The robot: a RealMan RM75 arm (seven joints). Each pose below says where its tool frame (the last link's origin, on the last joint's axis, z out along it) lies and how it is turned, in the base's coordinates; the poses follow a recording.
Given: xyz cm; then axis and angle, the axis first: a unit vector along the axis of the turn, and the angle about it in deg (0 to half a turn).
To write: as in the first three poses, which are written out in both.
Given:
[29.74, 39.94, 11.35, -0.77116, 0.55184, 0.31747, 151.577]
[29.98, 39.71, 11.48, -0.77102, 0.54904, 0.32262, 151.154]
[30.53, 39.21, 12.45, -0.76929, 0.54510, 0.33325, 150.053]
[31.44, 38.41, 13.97, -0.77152, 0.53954, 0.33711, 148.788]
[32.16, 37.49, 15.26, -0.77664, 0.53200, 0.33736, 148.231]
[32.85, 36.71, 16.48, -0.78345, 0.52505, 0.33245, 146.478]
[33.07, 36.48, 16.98, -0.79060, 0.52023, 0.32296, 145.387]
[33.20, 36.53, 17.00, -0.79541, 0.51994, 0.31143, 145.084]
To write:
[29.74, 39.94, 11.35, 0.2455, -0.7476, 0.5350, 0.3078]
[29.98, 39.71, 11.48, 0.2491, -0.7467, 0.5317, 0.3125]
[30.53, 39.21, 12.45, 0.2584, -0.7432, 0.5266, 0.3219]
[31.44, 38.41, 13.97, 0.2690, -0.7431, 0.5197, 0.3247]
[32.16, 37.49, 15.26, 0.2737, -0.7470, 0.5117, 0.3245]
[32.85, 36.71, 16.48, 0.2884, -0.7502, 0.5027, 0.3183]
[33.07, 36.48, 16.98, 0.2975, -0.7548, 0.4967, 0.3083]
[33.20, 36.53, 17.00, 0.3000, -0.7588, 0.4960, 0.2971]

